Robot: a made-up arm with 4 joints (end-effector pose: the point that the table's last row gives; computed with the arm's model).
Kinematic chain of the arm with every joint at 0, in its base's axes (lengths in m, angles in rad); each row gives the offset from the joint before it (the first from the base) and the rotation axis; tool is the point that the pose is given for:
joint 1: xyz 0 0 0.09 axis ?
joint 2: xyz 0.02 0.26 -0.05 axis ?
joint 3: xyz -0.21 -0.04 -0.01 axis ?
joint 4: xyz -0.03 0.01 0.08 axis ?
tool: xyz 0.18 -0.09 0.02
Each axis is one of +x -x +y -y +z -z.
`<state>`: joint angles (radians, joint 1 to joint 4).
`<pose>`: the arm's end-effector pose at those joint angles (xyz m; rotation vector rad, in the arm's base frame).
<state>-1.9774 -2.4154 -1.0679 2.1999</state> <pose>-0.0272 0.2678 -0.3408 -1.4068 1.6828 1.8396</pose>
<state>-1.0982 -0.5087 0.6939 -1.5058</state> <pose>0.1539 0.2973 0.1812 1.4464 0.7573 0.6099</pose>
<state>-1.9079 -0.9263 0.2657 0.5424</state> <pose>0.0857 0.0394 0.0853 -0.7133 2.7877 -0.4898</pose>
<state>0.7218 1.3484 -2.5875 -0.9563</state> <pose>0.2101 0.1832 0.0827 -1.3133 0.0413 -1.6174</pose>
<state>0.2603 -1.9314 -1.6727 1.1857</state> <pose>0.2264 0.3389 0.2844 -1.5502 0.3009 0.4610</pose>
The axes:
joint 1: -y
joint 2: -y
joint 3: +x
joint 4: -z

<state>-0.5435 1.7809 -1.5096 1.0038</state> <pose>-0.2562 0.3082 -0.1095 -0.7486 -1.6718 -1.6586</pose>
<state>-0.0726 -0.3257 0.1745 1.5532</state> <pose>-0.2621 0.0337 0.2195 -0.1730 0.4492 -1.5613</pose>
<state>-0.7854 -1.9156 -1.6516 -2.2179</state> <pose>0.1330 0.3029 0.3623 -1.2190 -1.0269 -1.0589</pose>
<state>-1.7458 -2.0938 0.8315 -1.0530</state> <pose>-0.0918 0.2282 -0.0807 -0.9351 -2.4310 1.4518</pose>
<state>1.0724 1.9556 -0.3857 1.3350</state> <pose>0.3198 0.0852 -0.1004 -1.7943 2.3293 0.5544</pose>
